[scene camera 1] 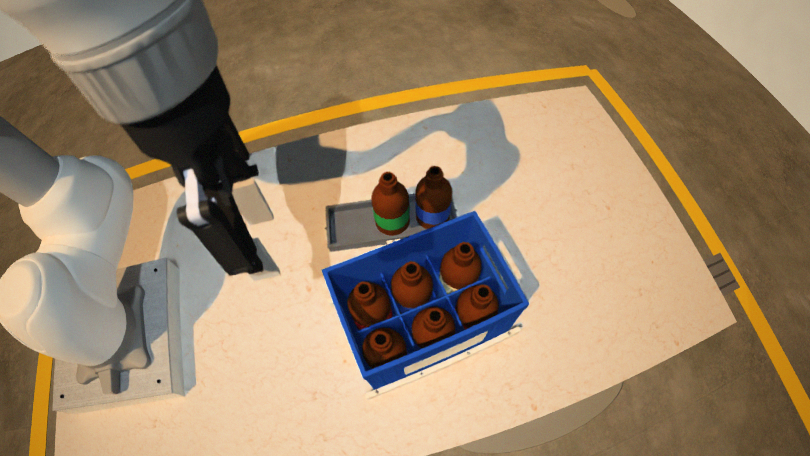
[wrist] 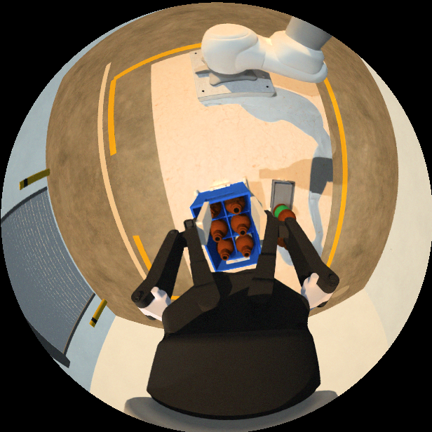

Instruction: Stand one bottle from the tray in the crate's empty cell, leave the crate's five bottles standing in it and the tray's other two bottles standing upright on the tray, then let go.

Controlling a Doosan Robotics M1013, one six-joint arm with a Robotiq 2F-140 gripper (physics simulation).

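Places are measured from the arm's base along level axes (x back, y right, z up), in centimetres.
Pixels of known places: gripper, between the fingertips: [scene camera 1: 263, 246]; arm's base, origin of its link: [scene camera 1: 112, 335].
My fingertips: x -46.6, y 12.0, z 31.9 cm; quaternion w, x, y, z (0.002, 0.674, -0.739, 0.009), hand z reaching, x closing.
Note:
Ahead of a thing's pixels: the offset from my fingertips to its middle. "*": to the spot under its first point.
The blue crate {* dx -9.0, dy -5.3, dz -24.7 cm} [scene camera 1: 357, 271] [wrist: 225, 192] has a brown bottle standing in every cell. The bottle in its back left cell {* dx -8.9, dy +1.2, dz -25.9 cm} [scene camera 1: 369, 308] shows a bit of red label. The grey tray {* dx -11.8, dy -22.6, dz -37.9 cm} [scene camera 1: 354, 223] [wrist: 283, 192] lies behind the crate. A green-labelled bottle {dx -19.7, dy -20.3, dz -30.1 cm} [scene camera 1: 390, 201] [wrist: 281, 211] stands upright at its middle. A blue-labelled bottle {dx -28.3, dy -18.5, dz -30.1 cm} [scene camera 1: 433, 198] stands upright at its right end; in the wrist view a finger mostly hides it. The tray's left end is bare. My gripper [scene camera 1: 259, 231] [wrist: 230, 208] is open, with nothing between its fingers, high above the table and left of the crate in the scene view.
The arm's base plate [scene camera 1: 161, 328] [wrist: 235, 90] is bolted at the table's left side in the scene view. A pale strip {* dx -18.2, dy +12.5, dz -35.4 cm} [scene camera 1: 444, 362] lies along the crate's front side. The arm's shadow falls behind the tray. Yellow lines mark the floor around the table.

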